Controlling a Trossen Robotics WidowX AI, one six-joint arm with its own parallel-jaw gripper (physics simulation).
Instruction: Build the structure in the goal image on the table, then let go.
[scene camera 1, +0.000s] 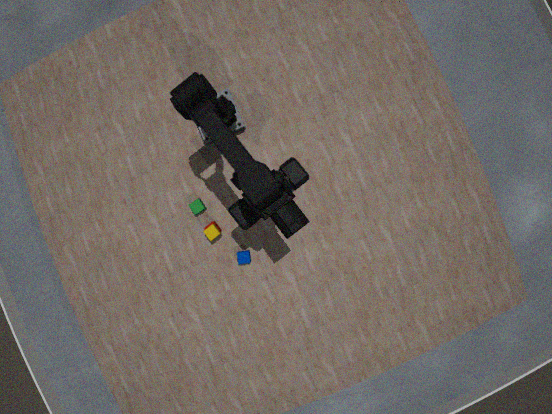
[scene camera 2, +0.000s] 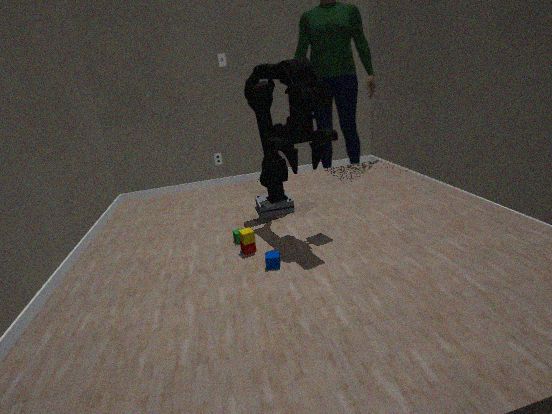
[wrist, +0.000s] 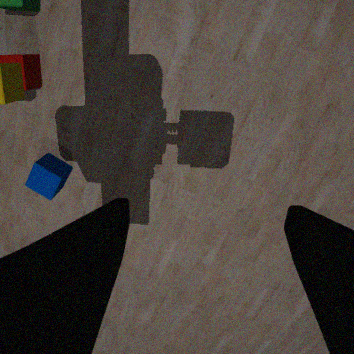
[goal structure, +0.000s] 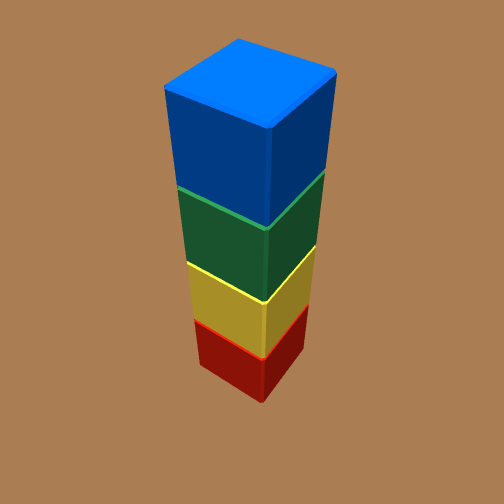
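A yellow cube (scene camera 1: 212, 232) (scene camera 2: 247, 236) (wrist: 11, 83) sits on top of a red cube (scene camera 2: 248, 248) (wrist: 33, 72), which stands on the table. A green cube (scene camera 1: 197, 206) (scene camera 2: 237, 236) lies on the table apart from this stack; part of it shows at the top left corner of the wrist view. A blue cube (scene camera 1: 244, 258) (scene camera 2: 272, 260) (wrist: 49, 176) lies alone on the table, on the other side of the stack. My gripper (scene camera 2: 305, 170) (wrist: 208, 213) is open and empty, high above the table and off to the side of the cubes. In scene camera 1 its fingertips are hidden.
The arm's base plate (scene camera 2: 275, 207) stands on the wood-grained table (scene camera 1: 350, 300) behind the cubes. The arm casts a dark shadow close to the blue cube. A person in a green sweater (scene camera 2: 336, 37) stands in the background by the wall.
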